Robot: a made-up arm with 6 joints.
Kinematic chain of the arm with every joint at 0, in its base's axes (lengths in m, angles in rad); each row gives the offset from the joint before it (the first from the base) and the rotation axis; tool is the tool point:
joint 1: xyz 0 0 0.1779 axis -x
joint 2: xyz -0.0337 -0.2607 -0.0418 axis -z
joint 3: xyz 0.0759 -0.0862 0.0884 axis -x
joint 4: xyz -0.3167 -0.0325 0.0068 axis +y
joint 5: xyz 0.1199 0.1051 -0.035 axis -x
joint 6: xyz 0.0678 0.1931 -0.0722 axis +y
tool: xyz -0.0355 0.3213 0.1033
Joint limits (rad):
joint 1: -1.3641..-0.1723
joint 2: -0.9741..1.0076
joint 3: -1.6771..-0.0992
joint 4: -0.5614..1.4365
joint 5: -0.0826..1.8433
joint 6: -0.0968..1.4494
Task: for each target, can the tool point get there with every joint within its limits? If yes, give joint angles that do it. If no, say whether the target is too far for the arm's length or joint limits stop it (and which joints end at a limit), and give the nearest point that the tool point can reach.
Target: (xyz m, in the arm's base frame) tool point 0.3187 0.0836 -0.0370
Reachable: yes | joints -1.0544 0.8395 -0.7738 -0.2374 1.4252 1.1856
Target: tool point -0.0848 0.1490 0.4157
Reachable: yes | joints -0.4344 0.0004 -1.0083 0.0479 0.9489 0.5415
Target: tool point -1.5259 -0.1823 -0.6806
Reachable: no: too far | nearest point -0.7708 -0.1374 -0.3710 | short by 0.817 m
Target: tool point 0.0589 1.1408 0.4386
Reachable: no: joint limits stop it (at a limit: joint 1, joint 2, joint 3, joint 6) | nearest point -0.0666 0.5177 0.2749 | short by 0.656 m
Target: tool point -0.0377 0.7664 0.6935
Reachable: no: joint limits stop it (at a limit: joint 1, joint 2, joint 4, joint 6) | nearest point -0.0916 0.4386 0.5199 | short by 0.375 m
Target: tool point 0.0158 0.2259 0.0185
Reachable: yes | joints -0.5847 0.2135 -0.8797 -0.0148 1.6798 0.4856
